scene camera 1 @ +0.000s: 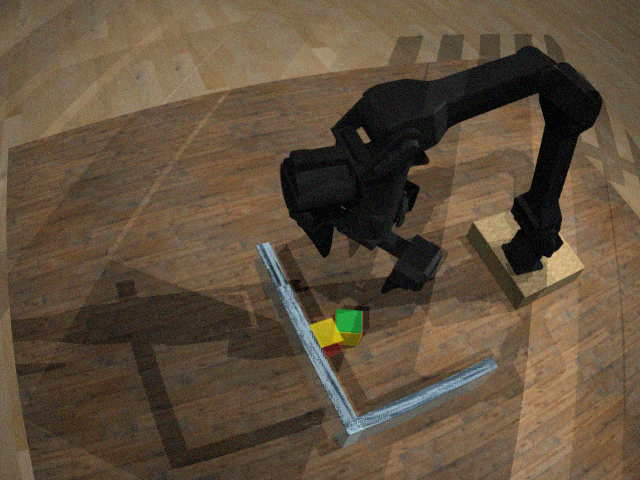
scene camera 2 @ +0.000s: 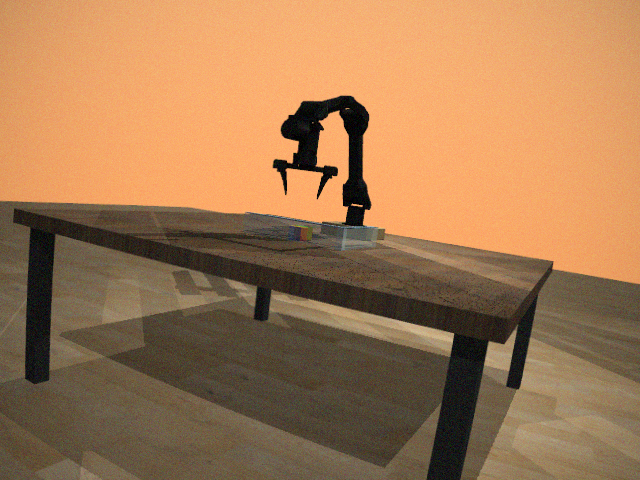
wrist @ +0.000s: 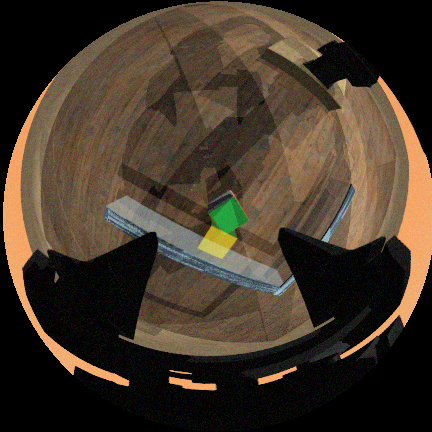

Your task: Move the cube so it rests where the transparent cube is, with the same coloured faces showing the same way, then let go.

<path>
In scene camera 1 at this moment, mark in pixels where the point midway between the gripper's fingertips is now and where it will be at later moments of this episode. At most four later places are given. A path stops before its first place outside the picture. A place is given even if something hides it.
My gripper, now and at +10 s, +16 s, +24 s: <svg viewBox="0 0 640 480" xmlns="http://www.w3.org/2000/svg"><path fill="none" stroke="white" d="M354 273L351 281L343 317L351 292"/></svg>. At the last of these places it holds a cube.
</path>
